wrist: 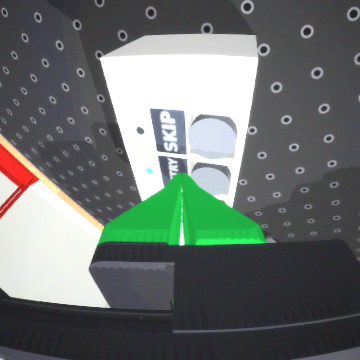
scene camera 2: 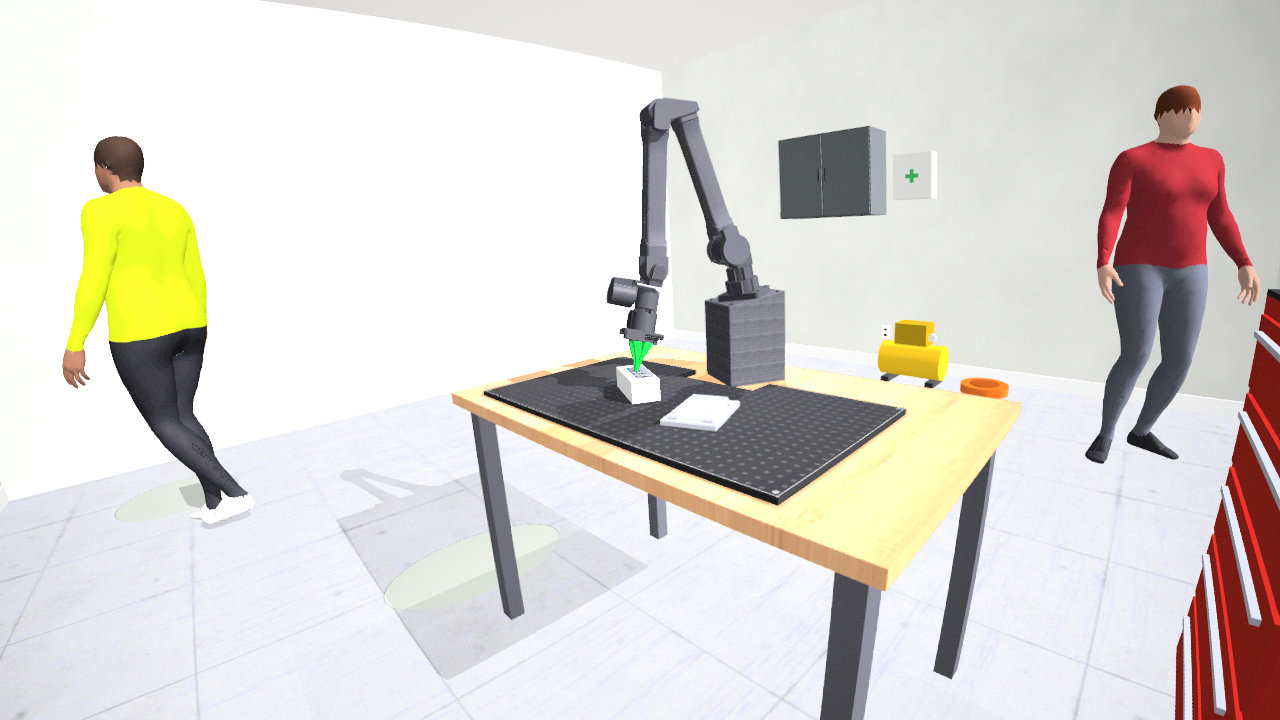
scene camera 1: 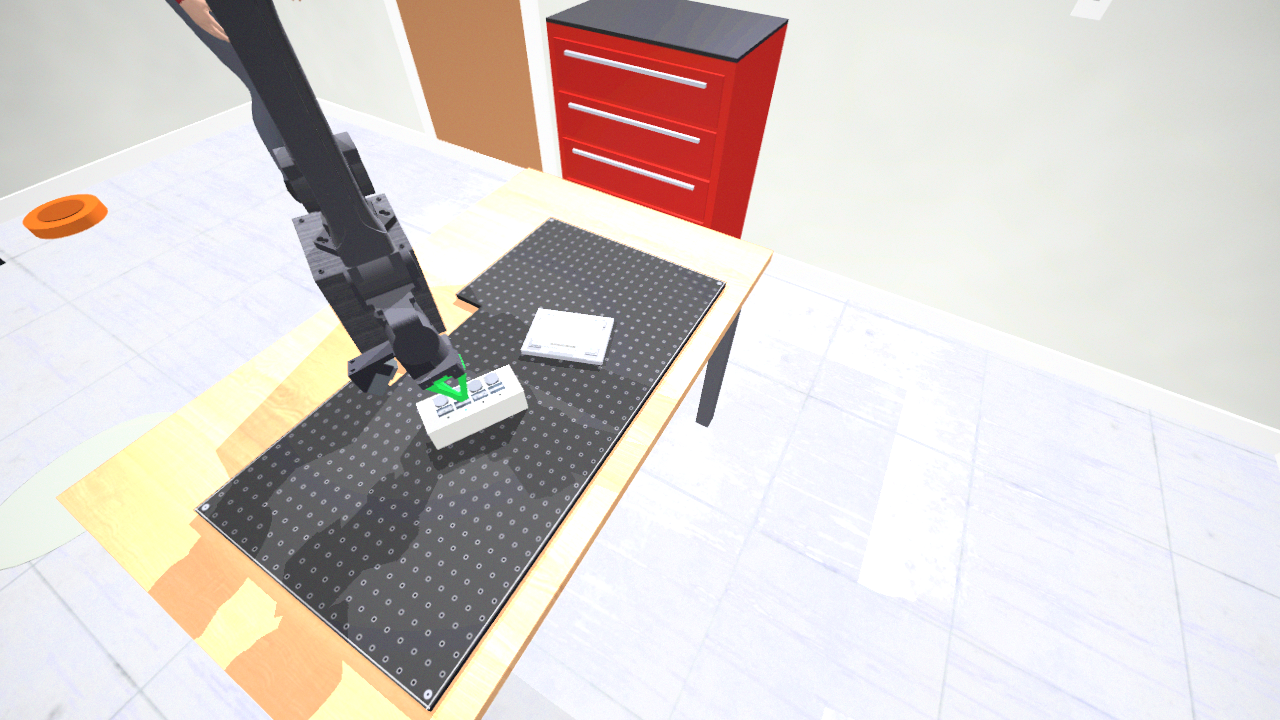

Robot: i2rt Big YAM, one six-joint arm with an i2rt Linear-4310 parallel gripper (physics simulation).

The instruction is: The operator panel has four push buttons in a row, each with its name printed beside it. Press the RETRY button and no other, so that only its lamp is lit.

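Where they show: gripper, fingertip midpoint: (wrist: 181,180) (scene camera 2: 635,371) (scene camera 1: 464,399); arm's base at its link origin: (scene camera 2: 744,296).
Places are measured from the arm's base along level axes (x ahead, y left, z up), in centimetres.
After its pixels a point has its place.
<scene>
The white operator panel (scene camera 1: 478,422) {x 30.7, y -18.3, z -18.8 cm} (scene camera 2: 640,388) {x 34.6, y -10.1, z -17.6 cm} (wrist: 135,82) {x 25.3, y -22.4, z -15.8 cm} stands on the black perforated board. In the wrist view the SKIP button (wrist: 212,136) {x 23.9, y -18.3, z -15.5 cm} is farthest up, with its SKIP label (wrist: 169,131) {x 25.8, y -19.6, z -15.8 cm} and a dark lamp (wrist: 140,130) {x 27.1, y -20.6, z -15.7 cm}. Below it is the RETRY button (wrist: 211,181) {x 25.8, y -15.8, z -15.5 cm}, raised; its label (wrist: 172,167) {x 27.5, y -17.6, z -15.8 cm} is partly covered by my fingers. The small lamp (wrist: 149,171) {x 29.1, y -18.2, z -15.7 cm} beside RETRY glows cyan. The other two buttons and their lamps are hidden in the wrist view. My green gripper (scene camera 1: 462,398) {x 27.7, y -16.5, z -15.7 cm} (scene camera 2: 637,368) {x 27.7, y -16.5, z -15.7 cm} (wrist: 181,180) {x 27.7, y -16.5, z -15.7 cm} is shut and empty, its tips at the RETRY label, left of that button in the wrist view.
A flat white box (scene camera 1: 566,334) {x 36.3, y 5.4, z -18.5 cm} (scene camera 2: 700,411) {x 40.2, y 9.2, z -18.5 cm} lies on the black board (scene camera 1: 393,573) {x 31.4, y -43.6, z -21.1 cm} (scene camera 2: 787,461) {x 50.0, y 31.7, z -21.1 cm} near the panel. The board lies on a wooden table (scene camera 1: 134,474) {x -19.5, y -45.1, z -22.4 cm} (scene camera 2: 948,447) {x 29.1, y 54.8, z -22.4 cm}. A red drawer cabinet (scene camera 1: 640,116) stands beyond the table. Two people (scene camera 2: 147,268) (scene camera 2: 1168,214) are in the room.
</scene>
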